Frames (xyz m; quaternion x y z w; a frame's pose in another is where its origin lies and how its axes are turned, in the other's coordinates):
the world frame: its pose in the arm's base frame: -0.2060 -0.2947 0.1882 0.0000 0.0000 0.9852 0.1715
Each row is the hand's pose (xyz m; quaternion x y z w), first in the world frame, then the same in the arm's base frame.
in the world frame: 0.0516 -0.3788 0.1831 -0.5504 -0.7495 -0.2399 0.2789
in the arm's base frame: -0.1266 0.0793 0.3713 0.6440 -0.6708 0.2336 0.2842
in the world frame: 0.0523 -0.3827 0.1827 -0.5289 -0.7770 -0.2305 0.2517
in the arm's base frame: -0.1259 0.0832 0.3709 0.6748 -0.6543 0.2084 0.2703
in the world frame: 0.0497 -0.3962 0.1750 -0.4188 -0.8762 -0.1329 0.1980
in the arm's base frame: -0.1189 0.0950 0.3632 0.7914 -0.5629 0.1723 0.1649
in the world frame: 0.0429 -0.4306 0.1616 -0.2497 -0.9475 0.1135 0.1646
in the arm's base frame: -0.1009 0.1251 0.3498 -0.8906 0.4085 -0.1816 0.0836
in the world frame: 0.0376 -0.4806 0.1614 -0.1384 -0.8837 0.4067 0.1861
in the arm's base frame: -0.0790 0.1703 0.3496 -0.8468 0.2879 -0.2531 0.3687
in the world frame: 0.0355 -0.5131 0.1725 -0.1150 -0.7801 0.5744 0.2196
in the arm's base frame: -0.0660 0.2002 0.3607 -0.7488 0.2471 -0.3149 0.5282
